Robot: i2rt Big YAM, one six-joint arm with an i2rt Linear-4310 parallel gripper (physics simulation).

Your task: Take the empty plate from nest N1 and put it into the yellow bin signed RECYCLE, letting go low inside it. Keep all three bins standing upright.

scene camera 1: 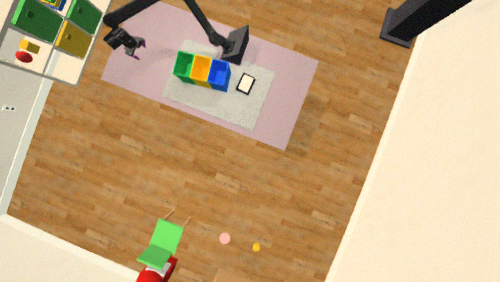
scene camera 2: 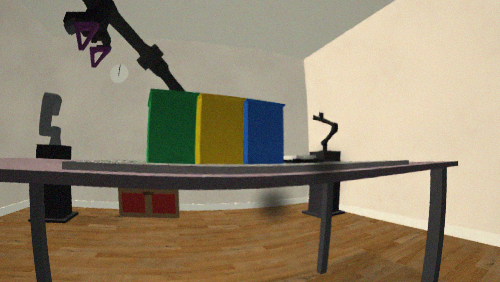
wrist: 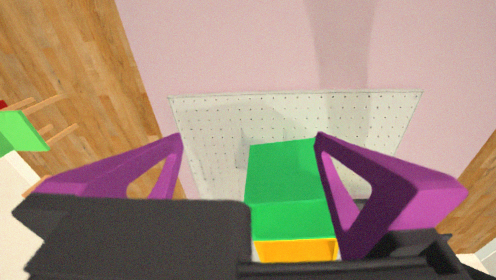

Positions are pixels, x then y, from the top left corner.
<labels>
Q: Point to a grey perforated board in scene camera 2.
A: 65, 165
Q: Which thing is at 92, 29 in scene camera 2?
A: My gripper.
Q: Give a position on a yellow bin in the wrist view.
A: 324, 249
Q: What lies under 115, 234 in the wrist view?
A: My gripper.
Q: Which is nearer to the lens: the green bin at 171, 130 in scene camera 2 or the blue bin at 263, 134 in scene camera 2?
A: The green bin.
</labels>
